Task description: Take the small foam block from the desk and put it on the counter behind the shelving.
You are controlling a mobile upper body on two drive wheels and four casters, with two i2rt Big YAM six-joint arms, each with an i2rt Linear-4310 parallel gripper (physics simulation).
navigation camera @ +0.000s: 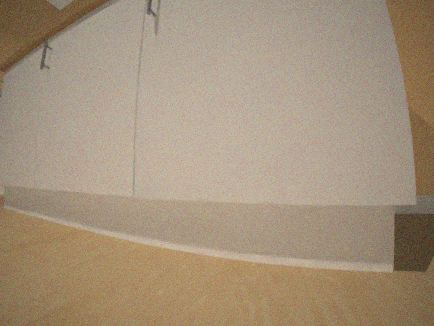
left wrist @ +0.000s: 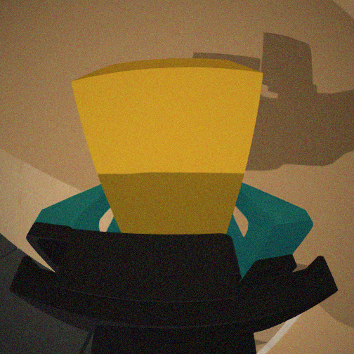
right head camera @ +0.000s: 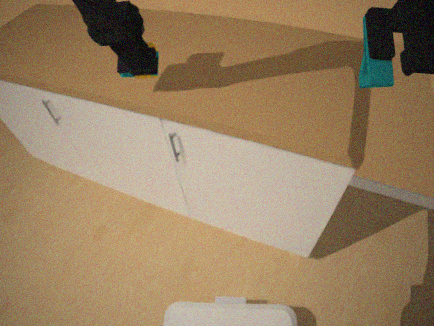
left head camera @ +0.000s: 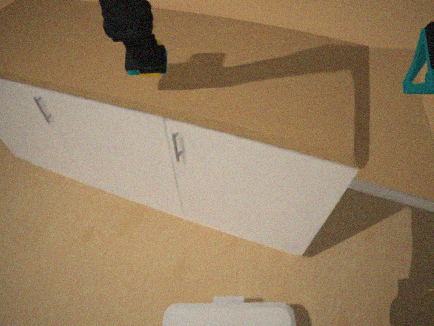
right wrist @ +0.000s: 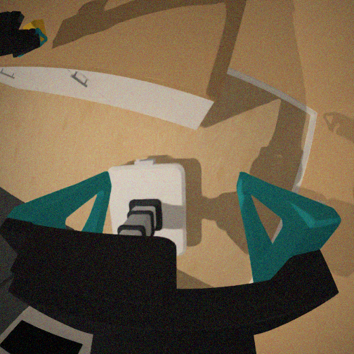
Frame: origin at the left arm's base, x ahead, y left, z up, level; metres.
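Seen in the pictures: left gripper, fingertip midpoint: (right head camera: 147, 74) (left head camera: 152, 72); right gripper, fingertip midpoint: (right head camera: 402, 84).
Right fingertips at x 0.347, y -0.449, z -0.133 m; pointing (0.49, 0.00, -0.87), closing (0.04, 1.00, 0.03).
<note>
A point is followed by its place in that frame.
The small foam block (left head camera: 151, 74) @(y 0.003, x 0.778, z -0.423 m) (right head camera: 146, 76) @(y 0.001, x 0.780, z -0.425 m) (left wrist: 170, 120) (right wrist: 36, 25) is yellow. My left gripper (left head camera: 146, 71) @(y 0.003, x 0.797, z -0.430 m) (right head camera: 139, 72) @(y 0.003, x 0.797, z -0.430 m) (left wrist: 173, 177) (right wrist: 40, 41) is shut on it, with a teal finger at each side. In both head camera views the block and gripper appear over the wooden top of the counter (left head camera: 280, 100) @(y -0.370, x 0.751, z -0.500 m) (right head camera: 280, 100) @(y -0.385, x 0.746, z -0.500 m) (right wrist: 150, 50), which has white doors. The block's height above the top is hard to tell, and its underside is hidden. My right gripper (right wrist: 173, 178) (right head camera: 376, 75) is open and empty, at the right of the head views. The shelving is not recognisable.
The counter's white door fronts (left head camera: 110, 135) @(y 0.230, x 0.840, z -0.741 m) (right head camera: 110, 140) @(y 0.265, x 0.853, z -0.780 m) (navigation camera: 260, 100) @(y -0.326, x 0.637, z -1.045 m) with dark handles face the robot. A white rounded part (left head camera: 227, 315) @(y -0.218, x 0.271, z -1.150 m) (right head camera: 230, 315) @(y -0.229, x 0.273, z -1.150 m) (right wrist: 147, 185) is at the bottom of the head views. A pale low edge (left head camera: 385, 192) @(y -1.188, x 0.939, z -1.353 m) (right wrist: 270, 90) runs off right of the counter's near corner. The arm's shadow crosses the top.
</note>
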